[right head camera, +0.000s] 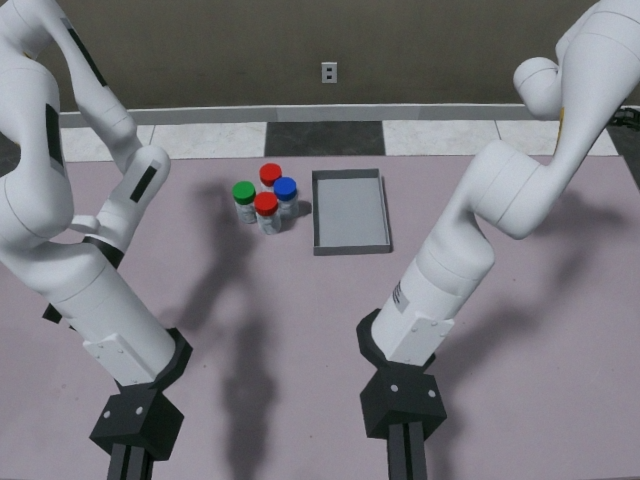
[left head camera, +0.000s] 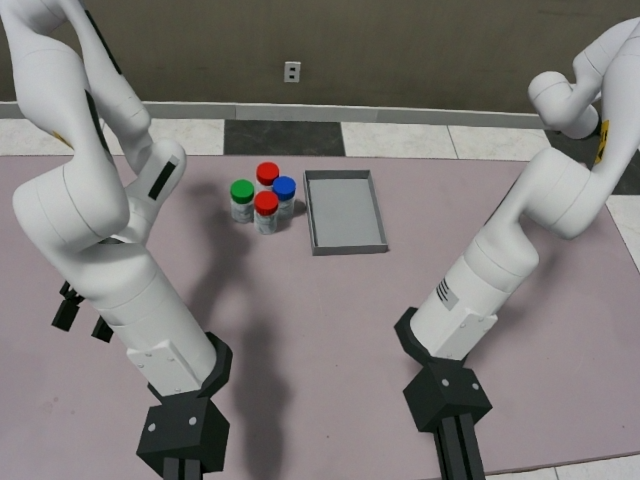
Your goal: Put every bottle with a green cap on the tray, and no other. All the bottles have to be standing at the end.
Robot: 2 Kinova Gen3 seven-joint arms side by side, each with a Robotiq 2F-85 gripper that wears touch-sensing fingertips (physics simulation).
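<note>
A bottle with a green cap [left head camera: 241,192] [right head camera: 244,193] stands on the mat at the left of a tight group. Two bottles with red caps, one at the back [left head camera: 267,173] [right head camera: 270,174] and one in front [left head camera: 266,203] [right head camera: 266,204], and a bottle with a blue cap [left head camera: 283,188] [right head camera: 285,189] stand beside it. The grey tray [left head camera: 350,250] [right head camera: 352,250] lies empty to their right. My left gripper [left head camera: 82,323] is open and empty, far left of the bottles, and mostly hidden by its arm in the right head view. My right gripper [right head camera: 626,118] shows partly at the right edge; its fingers are unclear.
The left arm [left head camera: 155,304] [right head camera: 113,304] rises left of the bottles, with one link close to them. The right arm [left head camera: 465,289] [right head camera: 434,289] leans right of the tray. The pink mat [left head camera: 330,330] [right head camera: 320,330] lies under everything, with a wall behind.
</note>
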